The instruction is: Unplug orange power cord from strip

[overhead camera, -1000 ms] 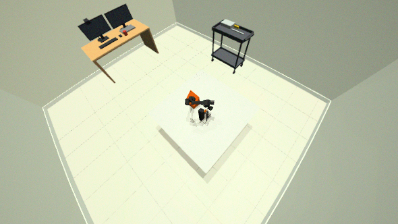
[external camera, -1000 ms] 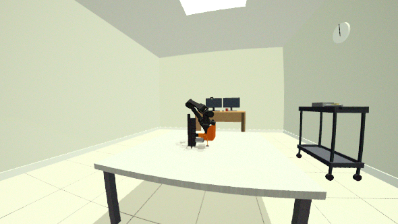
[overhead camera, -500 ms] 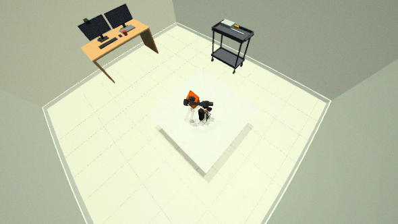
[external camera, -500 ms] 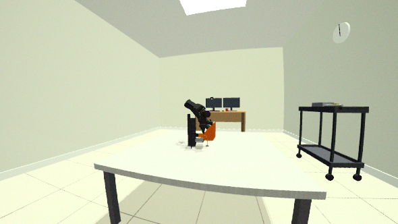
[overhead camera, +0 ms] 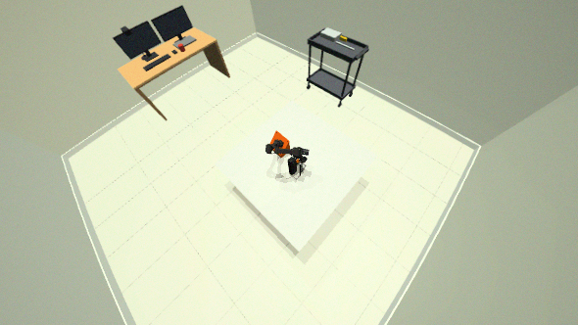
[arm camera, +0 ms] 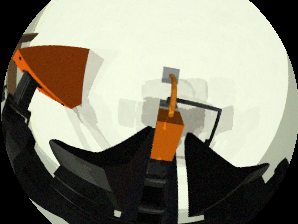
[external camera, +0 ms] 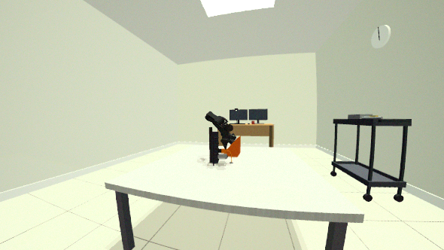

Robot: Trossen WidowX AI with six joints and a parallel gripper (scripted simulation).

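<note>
Right now the orange plug is 3 cm to the right of my gripper tip, 1 cm below it and 1 cm ahead of it.
</note>
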